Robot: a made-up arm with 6 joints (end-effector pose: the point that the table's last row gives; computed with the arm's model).
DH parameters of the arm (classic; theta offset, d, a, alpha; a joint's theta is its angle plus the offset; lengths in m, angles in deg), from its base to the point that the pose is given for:
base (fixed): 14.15 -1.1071 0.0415 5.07
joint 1: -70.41 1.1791 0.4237 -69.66
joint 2: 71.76 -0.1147 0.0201 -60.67
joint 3: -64.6 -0.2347 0.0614 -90
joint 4: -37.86 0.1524 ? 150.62
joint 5: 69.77 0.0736 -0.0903 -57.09
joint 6: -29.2 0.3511 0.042 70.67
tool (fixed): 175.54 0.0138 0 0
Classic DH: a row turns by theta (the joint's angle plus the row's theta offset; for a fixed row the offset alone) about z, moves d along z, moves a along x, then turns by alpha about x.
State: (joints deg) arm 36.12 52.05 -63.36 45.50 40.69 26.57
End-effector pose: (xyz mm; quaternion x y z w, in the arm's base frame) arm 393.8 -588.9 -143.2 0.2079 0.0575 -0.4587 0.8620
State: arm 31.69 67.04 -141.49 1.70 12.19 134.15
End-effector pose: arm 421.3 -326.6 -425.0 -0.1818 -0.6122 -0.7495 0.1743
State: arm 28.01 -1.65 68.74 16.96 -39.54 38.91
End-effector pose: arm 286.2 -399.9 142.2 -0.5977 -0.0947 -0.5581 0.5677
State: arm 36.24 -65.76 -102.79 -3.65 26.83 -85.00
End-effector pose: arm 395.6 -761.0 42.0 0.4092 -0.3821 0.1008 0.8224
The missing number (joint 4, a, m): 0.0429
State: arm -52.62 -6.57 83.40 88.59 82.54 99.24
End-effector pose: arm -283.7 -780.1 136.1 -0.3878 0.5793 -0.1370 0.7037
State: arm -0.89 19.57 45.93 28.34 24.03 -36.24
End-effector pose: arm 267.7 -759.4 136.5 -0.2450 0.5453 -0.6752 0.4321
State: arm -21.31 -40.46 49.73 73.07 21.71 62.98
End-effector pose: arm 48.9 -465.4 107.3 -0.7544 0.1146 -0.6429 0.0667
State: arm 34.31 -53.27 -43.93 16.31 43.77 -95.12
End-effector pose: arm 214.3 -669.9 131.2 0.4058 0.0670 -0.4097 0.8142
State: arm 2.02 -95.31 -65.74 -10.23 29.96 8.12
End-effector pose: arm -157.0 -650.7 51.8 -0.3282 -0.9041 -0.1426 0.2338
